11 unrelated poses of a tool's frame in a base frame.
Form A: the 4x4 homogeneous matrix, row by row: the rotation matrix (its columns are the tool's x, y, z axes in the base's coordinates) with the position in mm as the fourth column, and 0 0 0 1 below. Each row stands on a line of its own.
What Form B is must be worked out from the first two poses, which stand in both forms.
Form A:
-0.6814, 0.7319, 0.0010, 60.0
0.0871, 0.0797, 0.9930, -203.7
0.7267, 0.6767, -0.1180, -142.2
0, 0, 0, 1
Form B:
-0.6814, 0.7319, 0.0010, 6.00
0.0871, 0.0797, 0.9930, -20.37
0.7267, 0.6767, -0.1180, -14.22
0, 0, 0, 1

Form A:
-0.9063, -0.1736, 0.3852, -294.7
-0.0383, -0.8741, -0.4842, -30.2
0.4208, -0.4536, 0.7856, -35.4
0, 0, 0, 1
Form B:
-0.9063, -0.1736, 0.3852, -29.47
-0.0383, -0.8741, -0.4842, -3.02
0.4208, -0.4536, 0.7856, -3.54
0, 0, 0, 1

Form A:
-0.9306, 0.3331, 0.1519, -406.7
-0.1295, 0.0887, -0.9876, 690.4
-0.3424, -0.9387, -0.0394, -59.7
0, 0, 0, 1
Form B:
-0.9306, 0.3331, 0.1519, -40.67
-0.1295, 0.0887, -0.9876, 69.04
-0.3424, -0.9387, -0.0394, -5.97
0, 0, 0, 1

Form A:
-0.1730, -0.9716, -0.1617, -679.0
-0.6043, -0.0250, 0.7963, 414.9
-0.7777, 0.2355, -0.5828, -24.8
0, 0, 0, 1
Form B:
-0.1730, -0.9716, -0.1617, -67.90
-0.6043, -0.0250, 0.7963, 41.49
-0.7777, 0.2355, -0.5828, -2.48
0, 0, 0, 1

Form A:
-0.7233, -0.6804, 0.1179, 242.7
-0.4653, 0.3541, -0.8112, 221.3
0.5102, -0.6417, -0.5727, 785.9
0, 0, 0, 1
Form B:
-0.7233, -0.6804, 0.1179, 24.27
-0.4653, 0.3541, -0.8112, 22.13
0.5102, -0.6417, -0.5727, 78.59
0, 0, 0, 1

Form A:
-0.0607, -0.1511, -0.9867, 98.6
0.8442, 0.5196, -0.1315, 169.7
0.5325, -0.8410, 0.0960, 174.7
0, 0, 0, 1
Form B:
-0.0607, -0.1511, -0.9867, 9.86
0.8442, 0.5196, -0.1315, 16.97
0.5325, -0.8410, 0.0960, 17.47
0, 0, 0, 1

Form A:
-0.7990, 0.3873, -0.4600, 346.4
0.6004, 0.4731, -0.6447, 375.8
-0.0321, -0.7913, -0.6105, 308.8
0, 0, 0, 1
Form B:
-0.7990, 0.3873, -0.4600, 34.64
0.6004, 0.4731, -0.6447, 37.58
-0.0321, -0.7913, -0.6105, 30.88
0, 0, 0, 1

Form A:
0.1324, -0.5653, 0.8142, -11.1
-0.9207, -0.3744, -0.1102, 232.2
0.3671, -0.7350, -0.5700, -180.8
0, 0, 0, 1
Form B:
0.1324, -0.5653, 0.8142, -1.11
-0.9207, -0.3744, -0.1102, 23.22
0.3671, -0.7350, -0.5700, -18.08
0, 0, 0, 1

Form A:
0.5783, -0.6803, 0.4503, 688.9
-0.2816, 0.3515, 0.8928, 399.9
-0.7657, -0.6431, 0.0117, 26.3
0, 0, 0, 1
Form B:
0.5783, -0.6803, 0.4503, 68.89
-0.2816, 0.3515, 0.8928, 39.99
-0.7657, -0.6431, 0.0117, 2.63
0, 0, 0, 1

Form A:
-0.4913, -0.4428, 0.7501, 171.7
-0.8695, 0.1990, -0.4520, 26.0
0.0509, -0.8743, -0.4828, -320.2
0, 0, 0, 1
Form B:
-0.4913, -0.4428, 0.7501, 17.17
-0.8695, 0.1990, -0.4520, 2.60
0.0509, -0.8743, -0.4828, -32.02
0, 0, 0, 1

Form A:
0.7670, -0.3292, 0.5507, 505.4
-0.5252, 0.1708, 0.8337, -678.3
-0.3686, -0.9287, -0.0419, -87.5
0, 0, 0, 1
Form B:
0.7670, -0.3292, 0.5507, 50.54
-0.5252, 0.1708, 0.8337, -67.83
-0.3686, -0.9287, -0.0419, -8.75
0, 0, 0, 1

